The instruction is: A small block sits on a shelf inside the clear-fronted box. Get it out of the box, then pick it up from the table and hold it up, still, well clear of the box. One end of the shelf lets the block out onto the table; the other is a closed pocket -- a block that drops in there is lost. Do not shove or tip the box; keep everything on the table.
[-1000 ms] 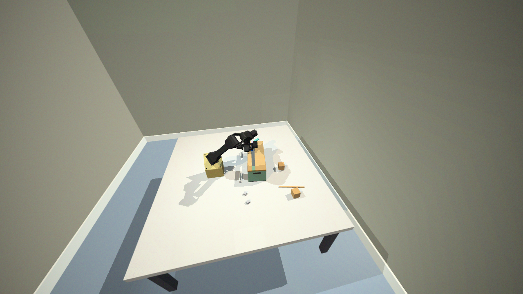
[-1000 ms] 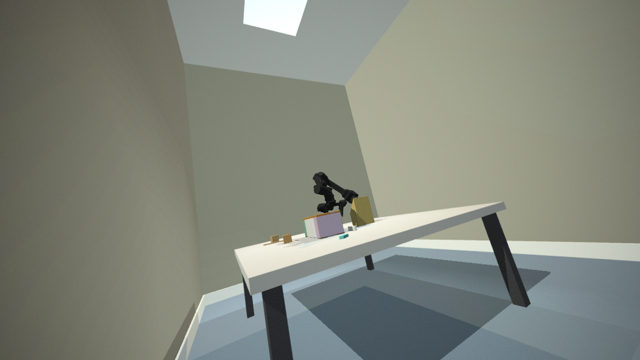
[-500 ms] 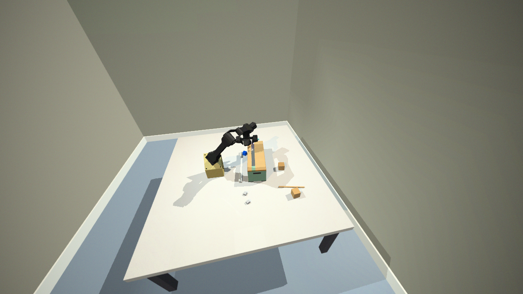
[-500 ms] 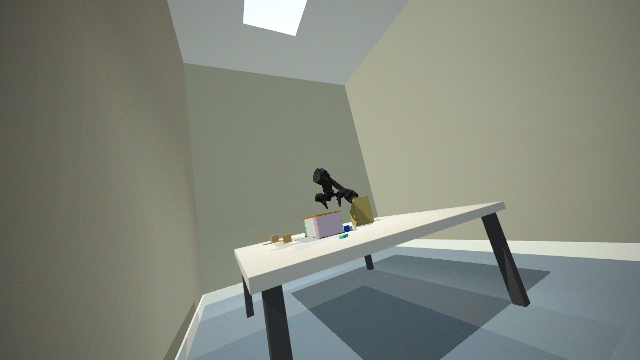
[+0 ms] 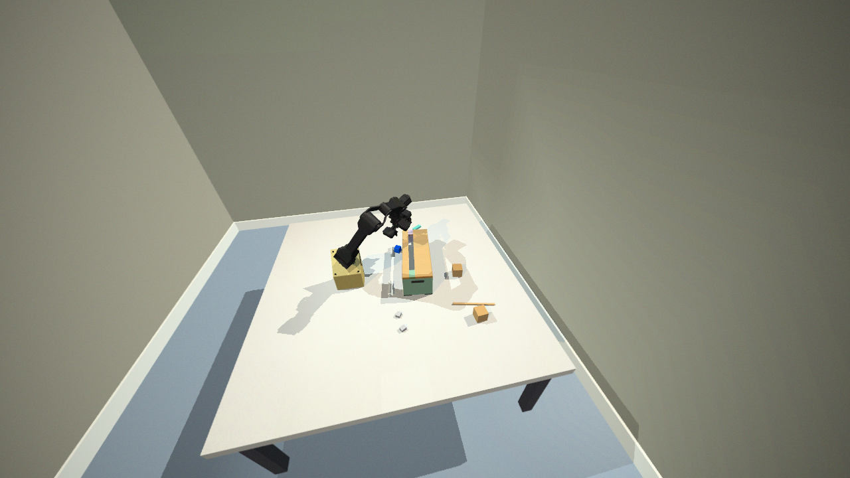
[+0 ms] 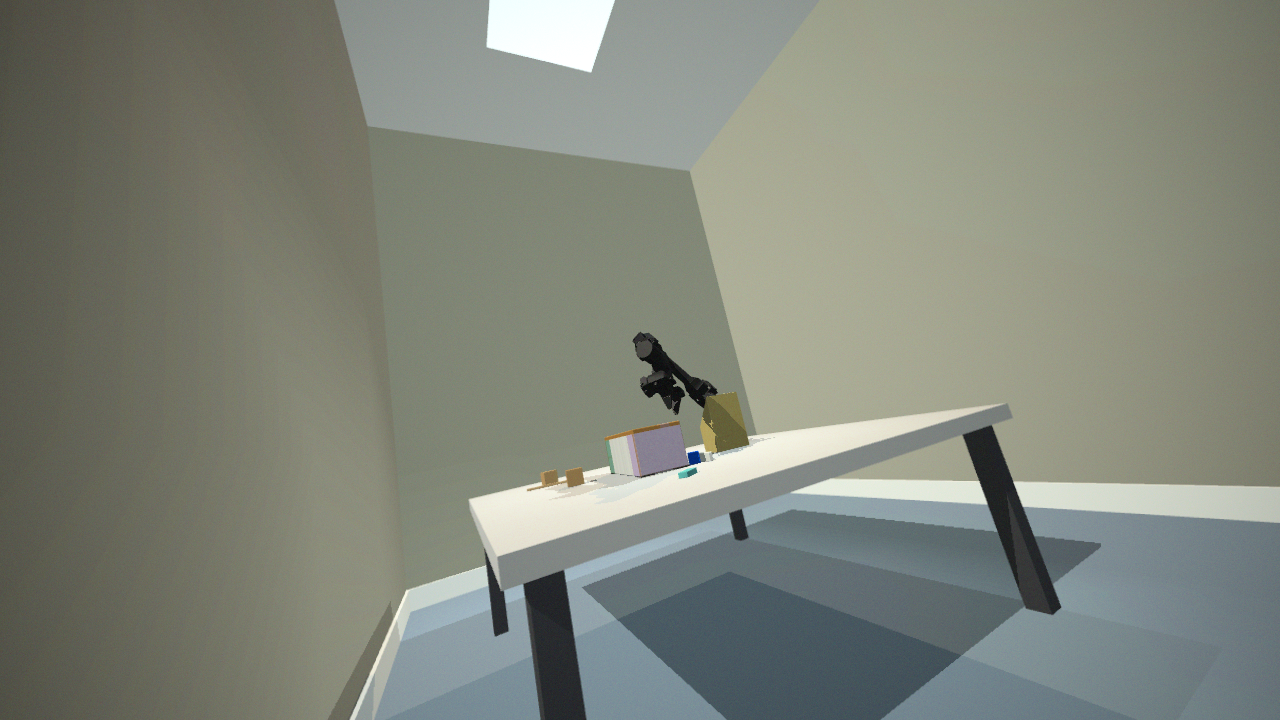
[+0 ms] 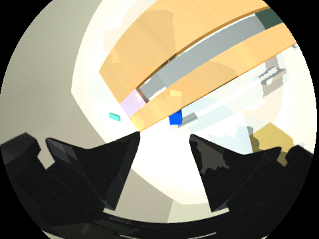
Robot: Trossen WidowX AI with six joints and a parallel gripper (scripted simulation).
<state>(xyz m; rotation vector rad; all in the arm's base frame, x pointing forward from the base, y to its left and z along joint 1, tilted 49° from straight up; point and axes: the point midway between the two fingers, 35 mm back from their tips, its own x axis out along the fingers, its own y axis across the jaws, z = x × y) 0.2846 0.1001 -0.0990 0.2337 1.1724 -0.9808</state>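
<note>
Now: gripper tip 20 mm past the small blue block, 30 mm to the right of it and 140 mm above it. Also, from my gripper tip: teal piece (140 mm ahead, 230 mm to the left, 150 mm below); thin wooden stick (270 mm ahead, 460 mm to the right, 160 mm below); box (20 mm ahead, 140 mm to the right, 100 mm below).
</note>
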